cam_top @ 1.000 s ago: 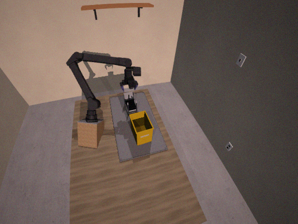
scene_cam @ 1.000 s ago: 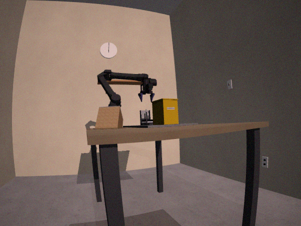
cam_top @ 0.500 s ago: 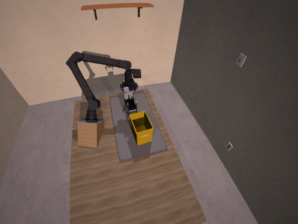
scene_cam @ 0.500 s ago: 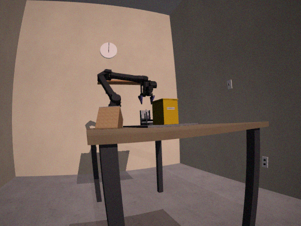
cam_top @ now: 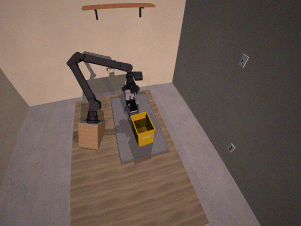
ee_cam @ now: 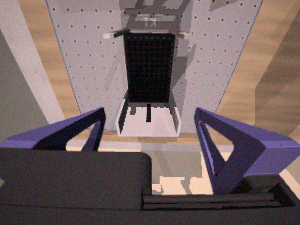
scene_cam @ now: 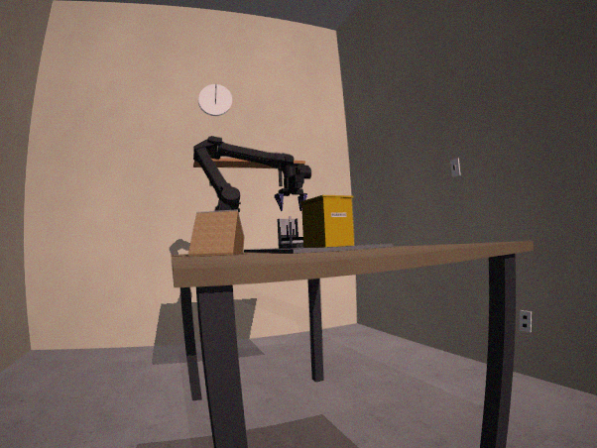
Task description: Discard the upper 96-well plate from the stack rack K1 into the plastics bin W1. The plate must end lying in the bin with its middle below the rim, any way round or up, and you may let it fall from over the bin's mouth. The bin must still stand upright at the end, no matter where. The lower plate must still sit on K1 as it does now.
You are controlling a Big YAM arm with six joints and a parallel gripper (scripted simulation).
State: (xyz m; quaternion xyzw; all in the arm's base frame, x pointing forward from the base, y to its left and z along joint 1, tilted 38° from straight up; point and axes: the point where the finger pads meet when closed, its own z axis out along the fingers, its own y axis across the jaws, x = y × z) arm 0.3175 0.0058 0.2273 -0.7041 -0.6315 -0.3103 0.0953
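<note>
The black 96-well plate lies 14 cm below my hand. From my hand the other things lie so: yellow plastics bin W1: 32 cm to the right, 9 cm below.
</note>
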